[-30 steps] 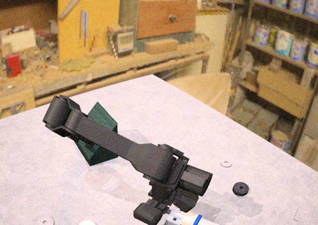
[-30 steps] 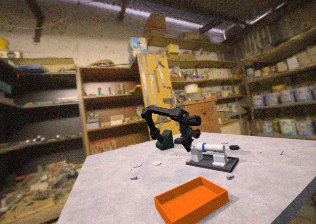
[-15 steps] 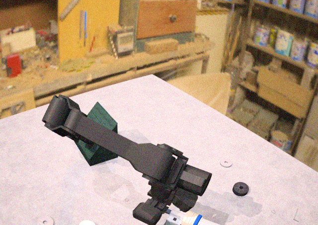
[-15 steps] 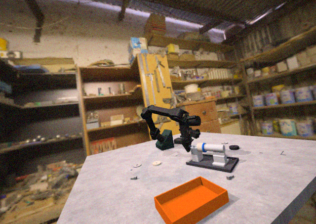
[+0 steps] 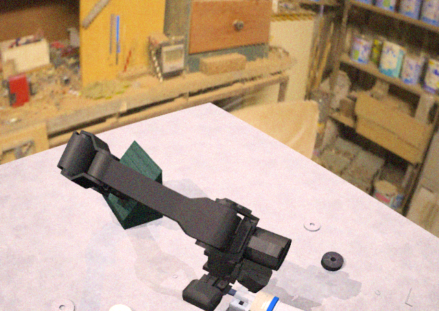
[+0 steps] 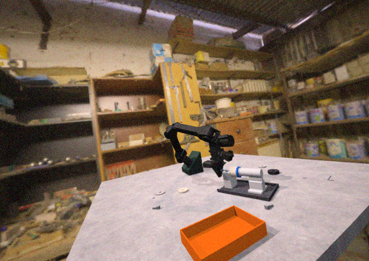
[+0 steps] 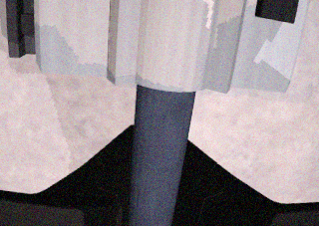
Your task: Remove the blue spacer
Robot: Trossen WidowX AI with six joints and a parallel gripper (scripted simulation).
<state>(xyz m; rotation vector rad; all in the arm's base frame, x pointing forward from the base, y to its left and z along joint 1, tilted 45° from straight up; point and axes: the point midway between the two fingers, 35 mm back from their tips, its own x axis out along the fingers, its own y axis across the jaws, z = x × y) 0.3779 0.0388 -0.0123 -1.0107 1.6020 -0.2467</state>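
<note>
Now: gripper tip 6 cm short of the shaft, 3 cm to the right of it and 3 cm below it. The rest, counted from my gripper tip: black ring: 4 cm ahead, 32 cm to the left, 4 cm below; white disc: 7 cm behind, 19 cm to the right, 4 cm below; blue spacer: 10 cm ahead, 5 cm to the left, 3 cm above.
</note>
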